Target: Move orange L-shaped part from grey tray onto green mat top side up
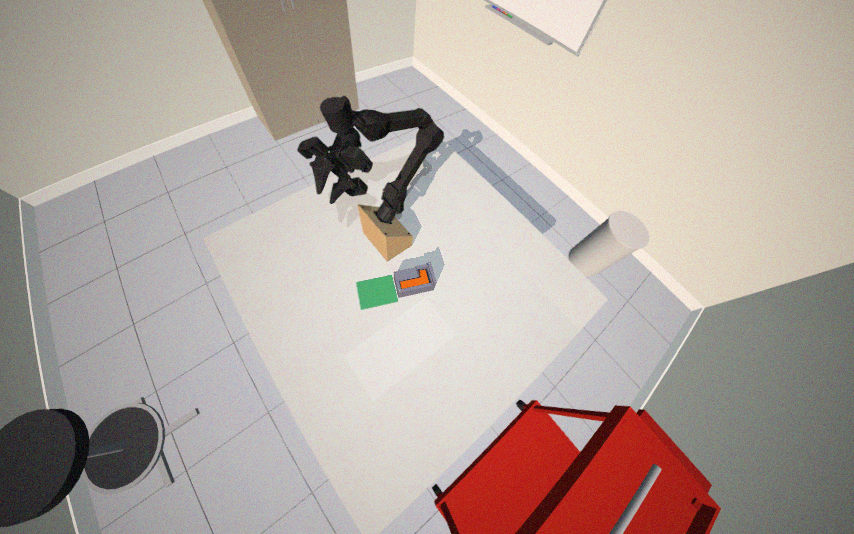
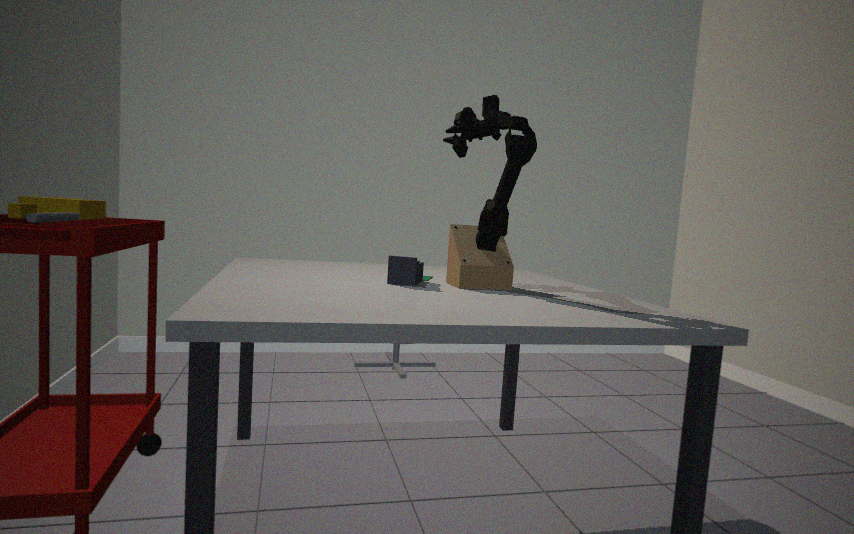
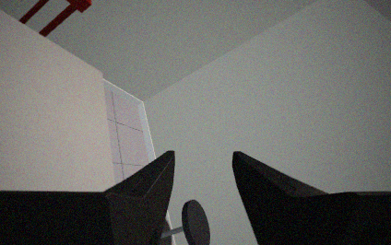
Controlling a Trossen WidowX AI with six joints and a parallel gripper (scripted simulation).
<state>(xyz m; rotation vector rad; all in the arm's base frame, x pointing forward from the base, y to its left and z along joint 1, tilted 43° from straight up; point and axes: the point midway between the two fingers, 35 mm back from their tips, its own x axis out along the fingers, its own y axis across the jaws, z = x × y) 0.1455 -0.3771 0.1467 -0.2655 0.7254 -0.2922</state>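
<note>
Right now the orange L-shaped part is 470 mm below my gripper tip, 210 mm to the left of it and 140 mm ahead of it. The rest, counted from my gripper tip: green mat 530 mm below, 90 mm ahead, 50 mm to the left.
</note>
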